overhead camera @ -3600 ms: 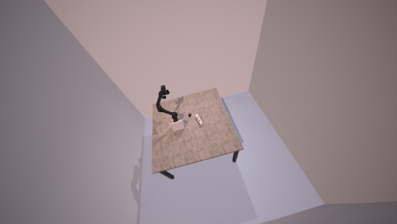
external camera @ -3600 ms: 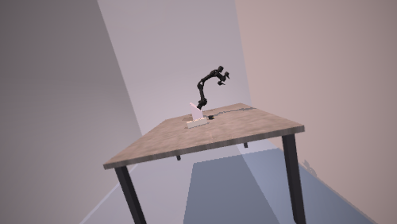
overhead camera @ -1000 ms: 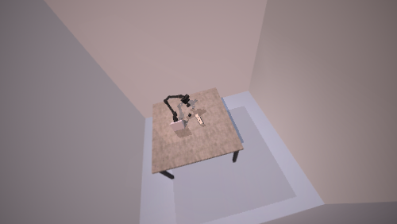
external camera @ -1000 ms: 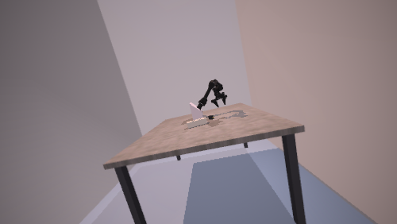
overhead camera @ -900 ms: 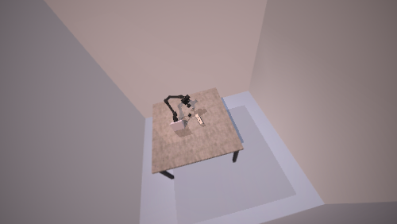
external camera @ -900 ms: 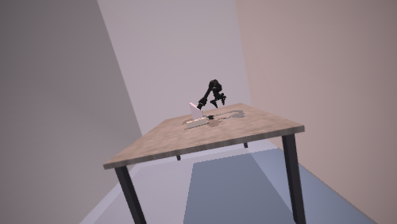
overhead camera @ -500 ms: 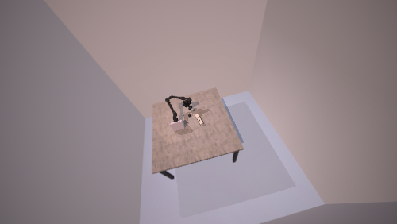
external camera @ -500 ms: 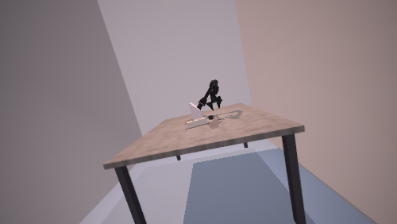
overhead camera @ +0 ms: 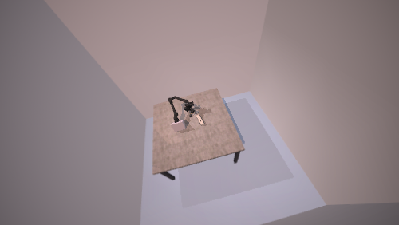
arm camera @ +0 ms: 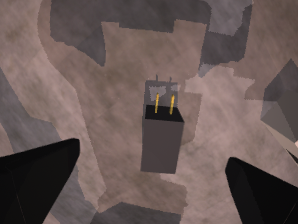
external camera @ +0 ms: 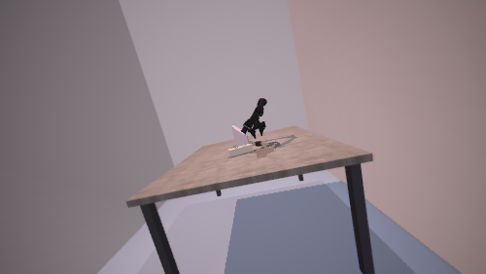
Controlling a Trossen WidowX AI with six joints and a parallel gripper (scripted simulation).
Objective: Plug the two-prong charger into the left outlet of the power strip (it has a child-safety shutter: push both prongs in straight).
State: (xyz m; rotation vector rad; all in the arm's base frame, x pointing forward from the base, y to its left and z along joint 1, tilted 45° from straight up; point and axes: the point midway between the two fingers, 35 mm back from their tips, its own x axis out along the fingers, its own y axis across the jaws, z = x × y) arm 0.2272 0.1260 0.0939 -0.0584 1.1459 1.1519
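Right now the two-prong charger is 6 cm below my gripper tip and 1 cm ahead of it.
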